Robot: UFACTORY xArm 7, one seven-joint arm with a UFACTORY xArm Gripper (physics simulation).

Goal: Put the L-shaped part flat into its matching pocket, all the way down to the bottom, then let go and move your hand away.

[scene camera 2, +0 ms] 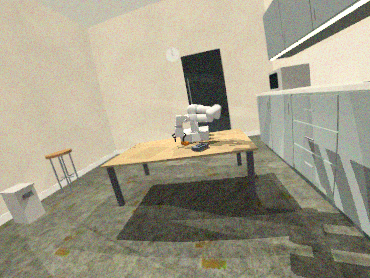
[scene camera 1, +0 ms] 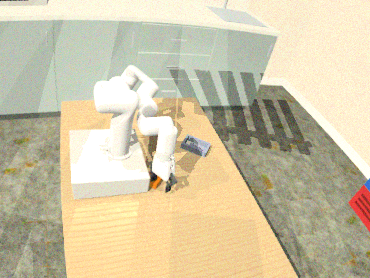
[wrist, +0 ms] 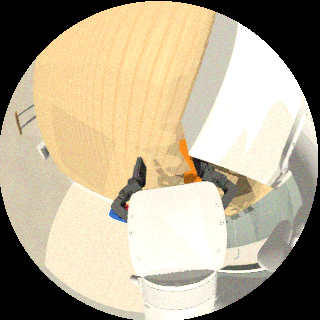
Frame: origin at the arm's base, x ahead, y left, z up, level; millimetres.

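Seen in the pictures: gripper, fingertip midpoint: (scene camera 2: 179, 141) (scene camera 1: 160, 185) (wrist: 167, 157); arm's base, origin of the base link: (scene camera 2: 195, 131) (scene camera 1: 118, 150).
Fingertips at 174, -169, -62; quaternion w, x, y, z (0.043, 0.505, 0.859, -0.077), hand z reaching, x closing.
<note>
Pixels of each thing's middle, then the offset from my fingertips to it, as dx, dy, dz. Level surfaces: height alone.
- orange L-shaped part, body centre: (wrist: 190, 164) (scene camera 1: 161, 179) (scene camera 2: 184, 143) +17, +57, -22
- grey-blue tray, body centre: (scene camera 1: 195, 145) (scene camera 2: 200, 147) +249, +272, -19
- wooden table, its level: dz -37
The orange L-shaped part (scene camera 1: 156, 183) (scene camera 2: 185, 143) (wrist: 192, 177) is on the table beside the robot's white base, partly hidden by a finger and the gripper body. My gripper (scene camera 1: 161, 183) (scene camera 2: 179, 139) (wrist: 167, 157) is open and empty, low over the table. In the wrist view the part lies at the right finger, not between the fingers; whether they touch is unclear. The grey-blue tray (scene camera 1: 192, 150) (scene camera 2: 200, 148) with the pockets stands apart from the part, near the table's edge. Its pocket shapes are too blurred to tell. The tray does not show in the wrist view.
The white base block (scene camera 1: 110, 187) (wrist: 206, 82) stands close beside the part and the right finger. The wooden table (scene camera 1: 170, 240) (scene camera 2: 145, 152) (wrist: 115, 65) carries the arm and tray. A red and blue object (scene camera 1: 364, 204) (wrist: 118, 215) is beyond the table.
</note>
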